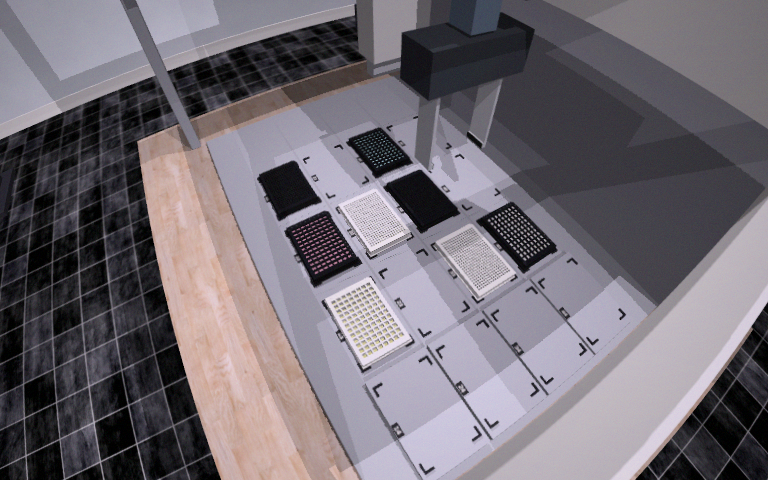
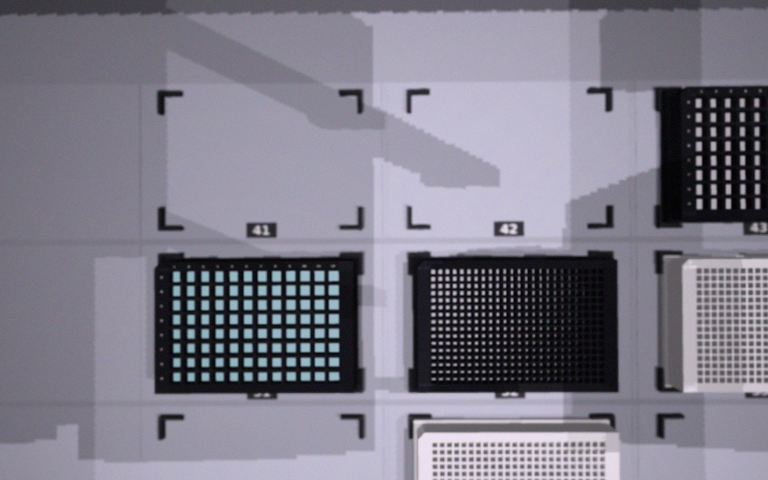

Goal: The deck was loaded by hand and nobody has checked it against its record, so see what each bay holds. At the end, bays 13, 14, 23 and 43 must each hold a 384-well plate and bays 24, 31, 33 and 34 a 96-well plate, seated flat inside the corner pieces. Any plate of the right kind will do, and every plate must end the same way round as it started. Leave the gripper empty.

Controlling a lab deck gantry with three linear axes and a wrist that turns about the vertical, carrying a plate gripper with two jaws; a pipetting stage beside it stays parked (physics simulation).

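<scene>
Black 96-well plates stand in bay 31 (cyan wells), bay 43 (white wells) and bay 12 (pink wells). A white 96-well plate with yellow wells is in bay 13. White 384-well plates are in bay 22 and bay 33. A black 384-well plate is in bay 32. A black plate is in bay 11, its wells unreadable. Bays 14, 23, 24 and 34 hold no plate. The gripper is open and empty above the deck.
Bays 41 and 42 show corner pieces without plates, as do bays 21 and 44. A grey post rises at the left deck side. A pale beam crosses the near right.
</scene>
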